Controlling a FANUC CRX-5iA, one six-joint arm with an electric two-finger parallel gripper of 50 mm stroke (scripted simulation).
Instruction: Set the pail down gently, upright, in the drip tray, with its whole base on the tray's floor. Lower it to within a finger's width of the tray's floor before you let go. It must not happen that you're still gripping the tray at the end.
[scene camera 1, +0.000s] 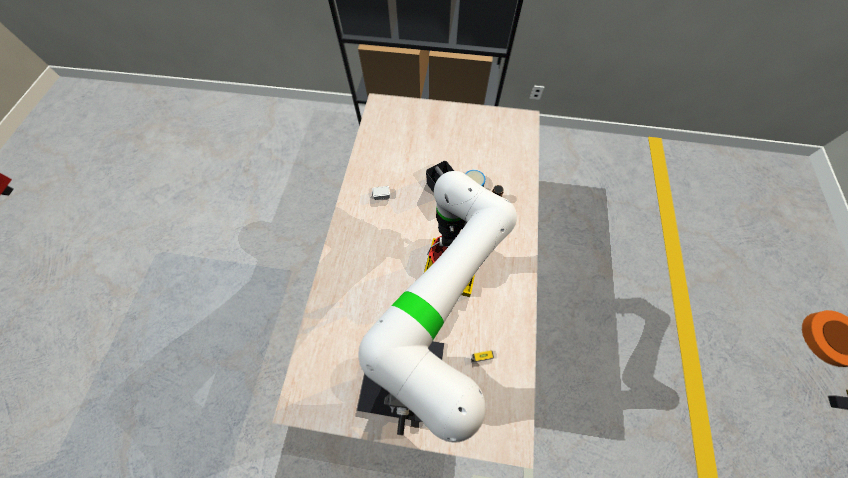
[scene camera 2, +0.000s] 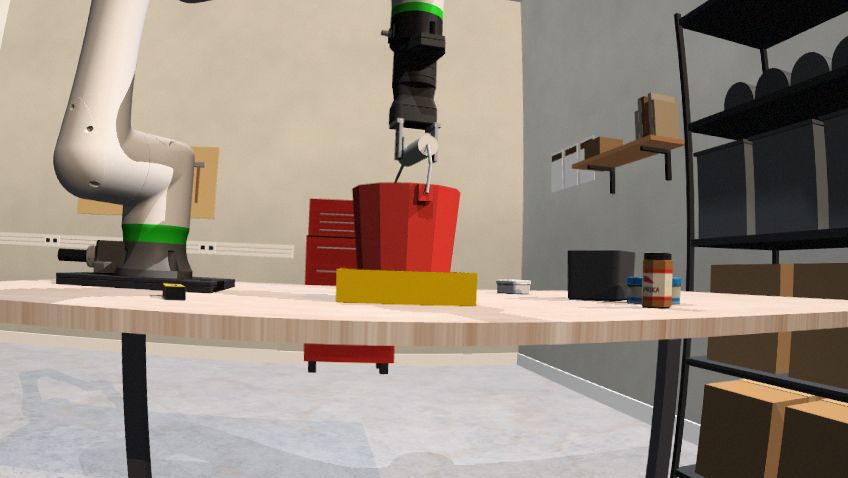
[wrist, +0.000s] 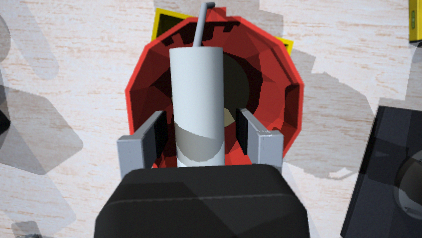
In view: my gripper (scene camera 2: 415, 160), a red pail (scene camera 2: 398, 226), a yellow drip tray (scene camera 2: 352, 285), a black box (scene camera 2: 601, 275) and a spice jar (scene camera 2: 657, 267).
My gripper shows as well in the wrist view (wrist: 201, 124). The wrist view misses the spice jar: it is out of frame.
